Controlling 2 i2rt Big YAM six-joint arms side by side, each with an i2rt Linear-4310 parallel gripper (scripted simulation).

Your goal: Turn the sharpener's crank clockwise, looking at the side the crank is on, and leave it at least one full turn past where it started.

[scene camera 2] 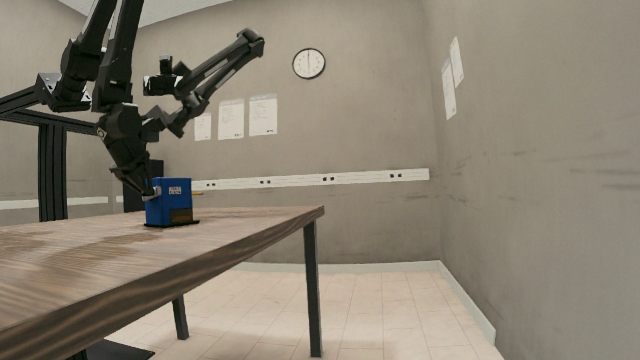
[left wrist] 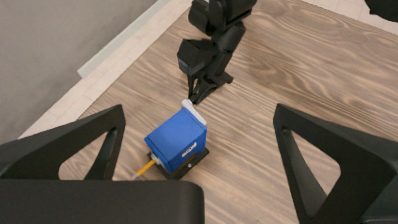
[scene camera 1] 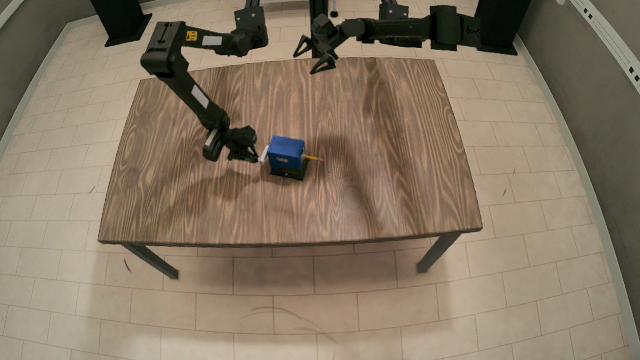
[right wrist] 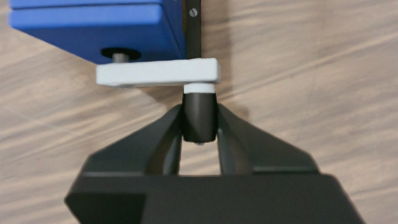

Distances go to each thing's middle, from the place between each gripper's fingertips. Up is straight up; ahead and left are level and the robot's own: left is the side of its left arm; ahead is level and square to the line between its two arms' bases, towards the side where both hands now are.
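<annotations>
You'll find the crank (right wrist: 199, 103) 10 mm to the left of my right hand (scene camera 2: 148, 195) and 10 mm behind it.
That same crank is 34 cm below my left hand (scene camera 1: 301, 65), 12 cm ahead of it and 18 cm to the right of it. Going by its middle, the crank is nearer to my right hand than to my left hand.
</annotations>
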